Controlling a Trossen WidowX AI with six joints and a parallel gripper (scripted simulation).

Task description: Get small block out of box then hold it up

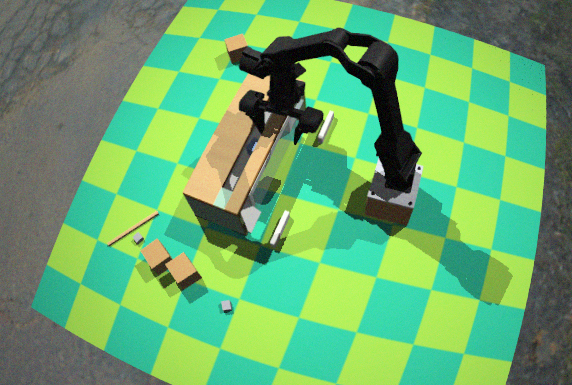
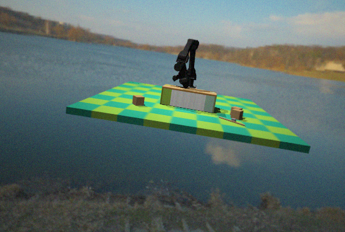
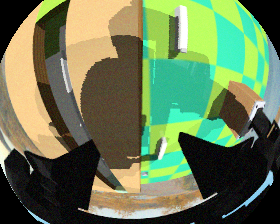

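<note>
Right now my gripper tip is 5 cm short of the bluish block, 3 cm to the right of it and 2 cm above it. From my gripper tip the other things lie so: thin wooden stick: 32 cm ahead, 30 cm to the left, 10 cm below; then long tan box: 4 cm below, 4 cm ahead, 2 cm to the left.
</note>
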